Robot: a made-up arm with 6 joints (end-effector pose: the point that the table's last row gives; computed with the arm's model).
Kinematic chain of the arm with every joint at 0, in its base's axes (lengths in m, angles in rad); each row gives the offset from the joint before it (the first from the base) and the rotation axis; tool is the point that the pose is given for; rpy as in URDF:
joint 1: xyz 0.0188 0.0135 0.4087 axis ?
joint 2: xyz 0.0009 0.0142 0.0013 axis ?
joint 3: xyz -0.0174 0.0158 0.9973 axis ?
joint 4: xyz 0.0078 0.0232 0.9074 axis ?
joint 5: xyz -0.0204 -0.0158 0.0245 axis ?
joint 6: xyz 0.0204 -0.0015 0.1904 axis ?
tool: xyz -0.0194 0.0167 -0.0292 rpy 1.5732 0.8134 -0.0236
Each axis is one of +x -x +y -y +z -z.
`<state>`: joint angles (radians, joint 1 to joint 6).
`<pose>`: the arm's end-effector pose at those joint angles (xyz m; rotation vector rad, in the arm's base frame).
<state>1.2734 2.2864 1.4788 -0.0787 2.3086 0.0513</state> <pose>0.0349 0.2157 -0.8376 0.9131 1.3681 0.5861</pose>
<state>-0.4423 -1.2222 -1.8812 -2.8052 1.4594 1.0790</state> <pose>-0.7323 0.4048 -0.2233 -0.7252 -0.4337 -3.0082</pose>
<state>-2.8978 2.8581 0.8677 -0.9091 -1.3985 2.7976</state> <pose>0.1967 -0.1131 -1.4419 1.8130 0.0000 1.9683</pose>
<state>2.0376 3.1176 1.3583 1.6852 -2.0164 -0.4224</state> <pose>0.4870 -0.6571 -0.7699 0.2426 -0.2935 -1.5144</pose>
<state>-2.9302 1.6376 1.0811 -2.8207 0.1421 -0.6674</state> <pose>-1.3907 -0.3301 -0.6298 1.7011 -1.2945 1.5569</pose>
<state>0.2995 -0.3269 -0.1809 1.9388 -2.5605 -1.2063</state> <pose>-0.6169 -0.2598 2.0834 -1.5263 -1.5544 -0.9814</pose>
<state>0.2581 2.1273 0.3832 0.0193 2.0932 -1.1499</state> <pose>1.2151 0.3939 -0.8368 2.7282 -0.7506 0.4005</pose>
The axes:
joint 1: +z
joint 2: +y
joint 3: +y
joint 4: +z
joint 5: +y
joint 6: +z

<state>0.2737 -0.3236 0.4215 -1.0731 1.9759 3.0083</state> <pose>-0.1774 -0.1075 2.1771 -1.8561 -1.2641 -1.7304</pose>
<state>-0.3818 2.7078 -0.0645 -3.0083 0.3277 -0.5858</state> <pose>0.9459 -0.3156 -1.4197 -1.5396 -1.4349 -1.0426</pose>
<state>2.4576 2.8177 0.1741 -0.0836 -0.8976 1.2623</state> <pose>-0.4905 0.3837 -1.5285 -2.1575 1.5929 -0.6835</pose>
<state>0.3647 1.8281 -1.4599 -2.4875 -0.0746 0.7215</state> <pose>1.2835 0.5927 1.1824 1.2834 -0.5258 -1.8332</pose>
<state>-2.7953 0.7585 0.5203 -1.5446 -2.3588 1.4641</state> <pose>-1.2811 -0.6549 1.4108 0.7826 1.5329 -2.4578</pose>
